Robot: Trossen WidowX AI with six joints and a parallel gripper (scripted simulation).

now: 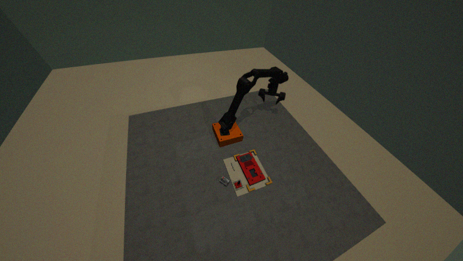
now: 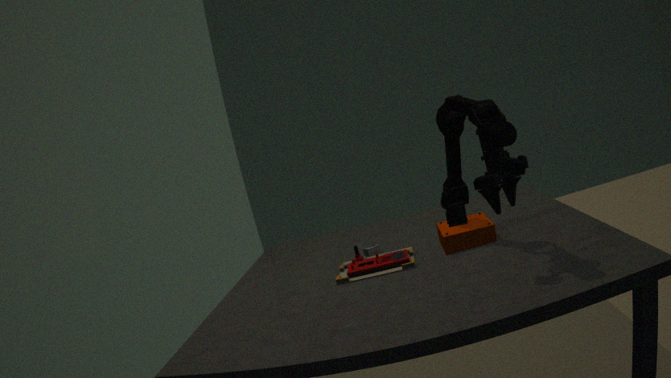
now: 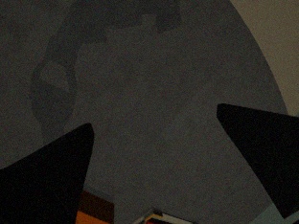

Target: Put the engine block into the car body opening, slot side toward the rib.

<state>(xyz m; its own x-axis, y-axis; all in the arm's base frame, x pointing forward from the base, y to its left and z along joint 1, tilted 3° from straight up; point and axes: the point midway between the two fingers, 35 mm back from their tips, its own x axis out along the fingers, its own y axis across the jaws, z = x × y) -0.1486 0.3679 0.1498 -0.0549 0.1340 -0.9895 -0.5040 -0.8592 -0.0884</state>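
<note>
Now: the grey engine block 49 cm ahead of my gripper tip, 43 cm to the right of it and 15 cm below it. The rest, counted from my gripper tip: black post: 52 cm ahead, 35 cm to the right, 13 cm below.
</note>
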